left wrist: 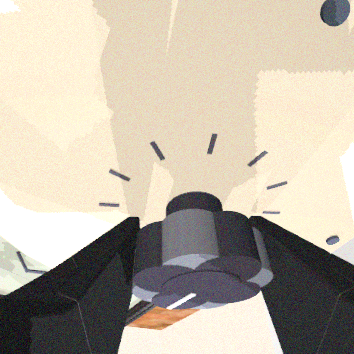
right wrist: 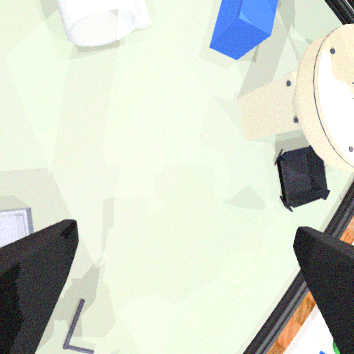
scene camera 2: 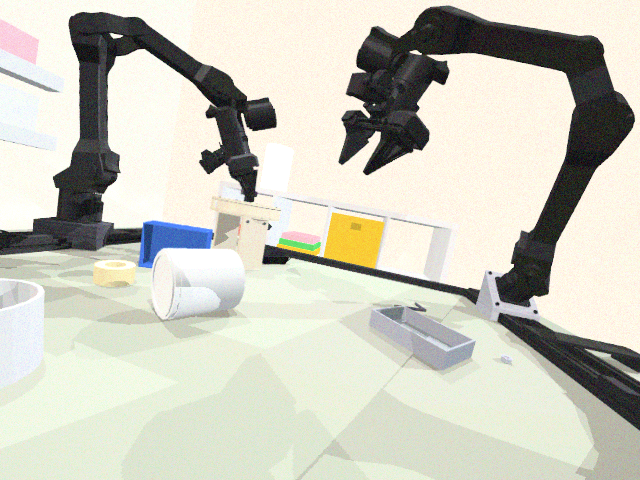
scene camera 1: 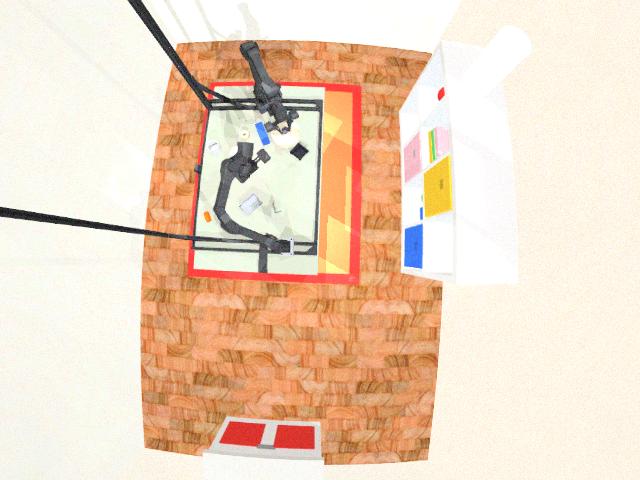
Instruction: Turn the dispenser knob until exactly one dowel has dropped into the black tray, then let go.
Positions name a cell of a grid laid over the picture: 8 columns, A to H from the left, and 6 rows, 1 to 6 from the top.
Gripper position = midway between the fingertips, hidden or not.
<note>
The right gripper (scene camera 2: E3) is open and holds nothing. The table carries a white cylinder (scene camera 2: C4), a tape roll (scene camera 2: B4), a grey tray (scene camera 2: F5) and a blue box (scene camera 2: B3). Further things: the left gripper (scene camera 2: D3).
The white cylinder shows as well in the right wrist view (right wrist: B1). The blue box also shows in the right wrist view (right wrist: F1). The left gripper also shows in the left wrist view (left wrist: E4). The left wrist view misses the white cylinder: it is out of frame. The left wrist view misses the grey tray: it is out of frame.
</note>
